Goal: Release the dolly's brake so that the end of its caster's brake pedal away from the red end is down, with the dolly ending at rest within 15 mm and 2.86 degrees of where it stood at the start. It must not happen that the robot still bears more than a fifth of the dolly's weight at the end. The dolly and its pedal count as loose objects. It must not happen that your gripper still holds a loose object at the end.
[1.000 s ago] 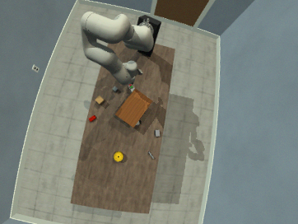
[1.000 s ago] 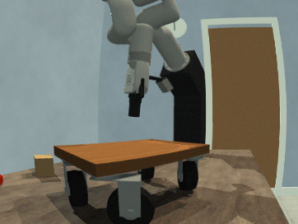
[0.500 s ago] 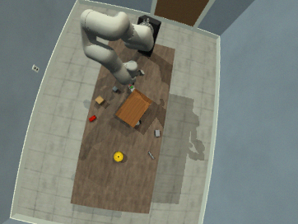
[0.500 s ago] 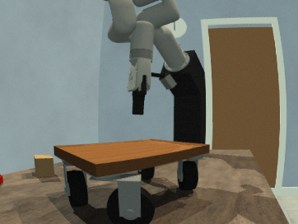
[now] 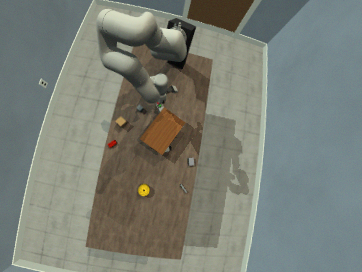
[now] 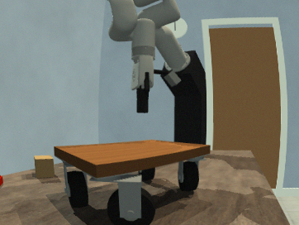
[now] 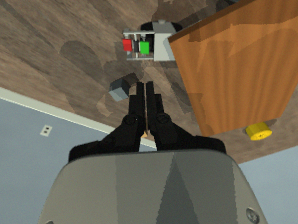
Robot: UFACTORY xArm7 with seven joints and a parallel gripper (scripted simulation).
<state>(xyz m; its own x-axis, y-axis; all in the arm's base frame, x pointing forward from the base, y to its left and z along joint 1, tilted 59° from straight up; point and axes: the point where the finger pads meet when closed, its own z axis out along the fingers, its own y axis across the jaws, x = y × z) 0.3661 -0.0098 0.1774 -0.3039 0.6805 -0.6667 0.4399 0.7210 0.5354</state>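
The brake pedal lies 14 cm below my hand and 1 cm behind it. Also, from my hand: grey cube: 20 cm below, 16 cm to the right, 2 cm ahead; red block: 33 cm to the right, 33 cm ahead, 21 cm below; tan cube: 28 cm to the right, 19 cm below, 16 cm ahead.
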